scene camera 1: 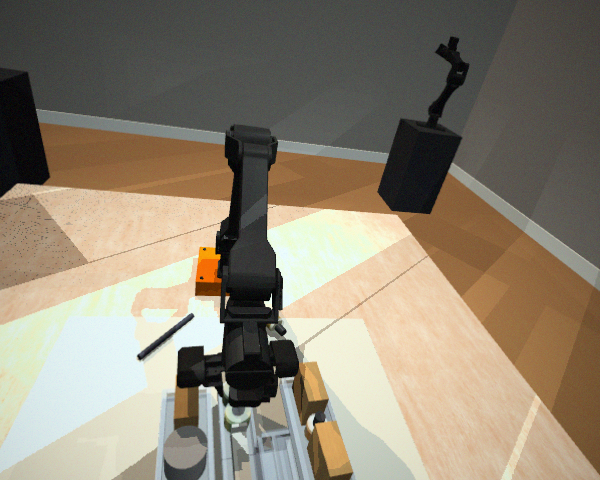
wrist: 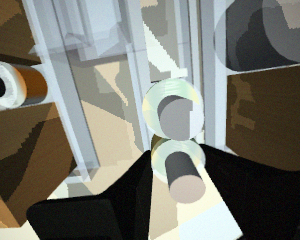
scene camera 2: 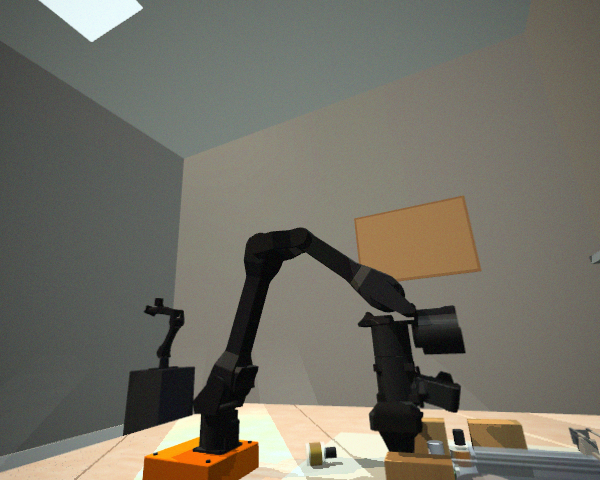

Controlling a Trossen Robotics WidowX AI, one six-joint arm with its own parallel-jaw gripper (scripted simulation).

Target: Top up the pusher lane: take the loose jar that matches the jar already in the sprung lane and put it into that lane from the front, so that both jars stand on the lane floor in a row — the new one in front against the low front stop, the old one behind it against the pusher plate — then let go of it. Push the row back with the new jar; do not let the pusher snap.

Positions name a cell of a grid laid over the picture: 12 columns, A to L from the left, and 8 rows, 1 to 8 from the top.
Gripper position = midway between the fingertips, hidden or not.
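Note:
My gripper (scene camera 1: E7) is visible in scene camera 1 and, in the wrist view, the same gripper (wrist: G6) is visible too.

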